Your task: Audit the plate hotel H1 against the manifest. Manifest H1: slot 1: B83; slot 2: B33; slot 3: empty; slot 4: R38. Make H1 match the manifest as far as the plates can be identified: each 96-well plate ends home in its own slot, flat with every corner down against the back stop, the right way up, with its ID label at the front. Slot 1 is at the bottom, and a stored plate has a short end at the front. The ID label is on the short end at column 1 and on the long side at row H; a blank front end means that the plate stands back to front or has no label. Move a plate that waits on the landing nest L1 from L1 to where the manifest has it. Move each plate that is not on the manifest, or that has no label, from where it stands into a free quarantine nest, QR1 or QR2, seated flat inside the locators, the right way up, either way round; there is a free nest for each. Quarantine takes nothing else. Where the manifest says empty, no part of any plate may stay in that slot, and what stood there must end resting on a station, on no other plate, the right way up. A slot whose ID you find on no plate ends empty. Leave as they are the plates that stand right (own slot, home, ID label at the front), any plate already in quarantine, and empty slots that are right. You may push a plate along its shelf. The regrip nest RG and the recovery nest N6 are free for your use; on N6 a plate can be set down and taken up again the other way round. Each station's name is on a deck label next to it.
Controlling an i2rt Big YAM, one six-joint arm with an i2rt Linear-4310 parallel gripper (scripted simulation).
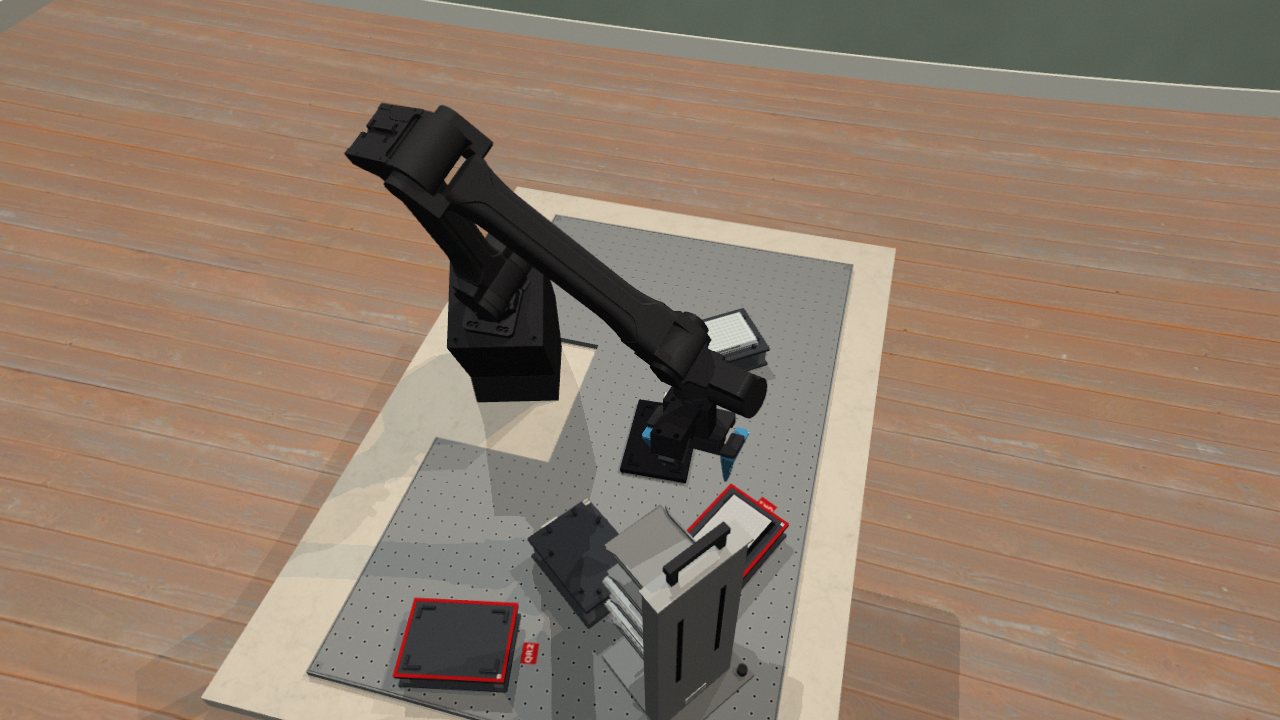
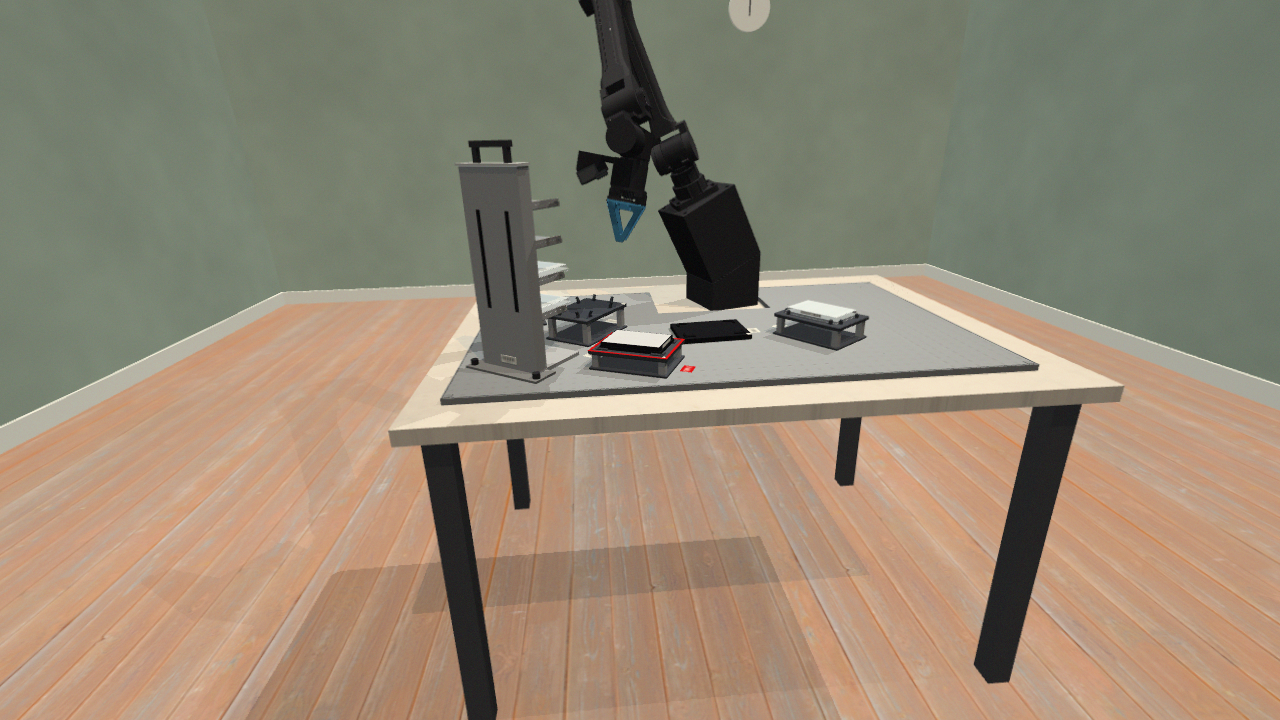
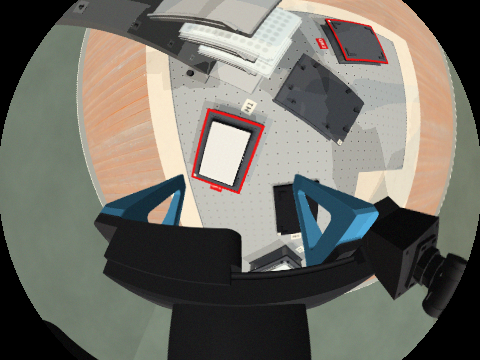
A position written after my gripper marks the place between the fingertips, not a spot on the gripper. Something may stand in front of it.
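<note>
I can see a plate hotel H1 [image 2: 491, 189], and there is a black recovery nest N6 [image 1: 649, 465], [image 2: 707, 331], [image 3: 286, 215] as well. A regrip nest RG [image 1: 580, 559] is visible to me, and I find it again at [image 2: 600, 308] and at [image 3: 320, 96]. I also see a quarantine nest QR1 [image 1: 767, 538] and a landing nest L1 [image 1: 762, 346]. My own gripper [image 1: 695, 470] is here too, visible at [image 2: 621, 240] and at [image 3: 239, 180] besides.
</note>
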